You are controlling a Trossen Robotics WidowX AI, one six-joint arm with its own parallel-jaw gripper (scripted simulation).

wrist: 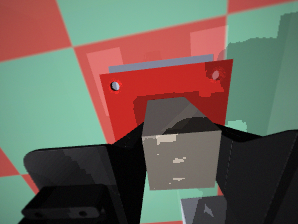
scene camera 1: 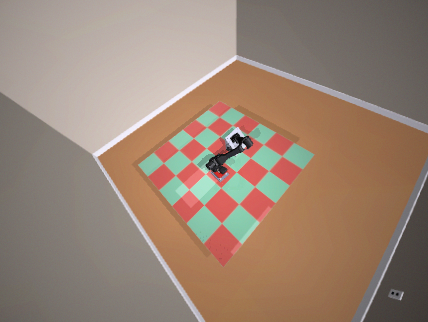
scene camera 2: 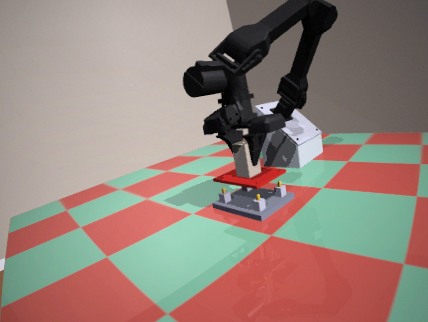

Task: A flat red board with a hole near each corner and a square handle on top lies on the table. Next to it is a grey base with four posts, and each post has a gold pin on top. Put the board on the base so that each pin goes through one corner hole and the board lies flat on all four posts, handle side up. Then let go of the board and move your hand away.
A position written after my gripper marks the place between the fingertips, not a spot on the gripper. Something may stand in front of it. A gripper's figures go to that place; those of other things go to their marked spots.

Labels:
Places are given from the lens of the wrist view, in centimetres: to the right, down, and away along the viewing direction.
my gripper [wrist: 169,123]: 2, 1, 11
grey base [wrist: 208,57]: 8, -7, 16

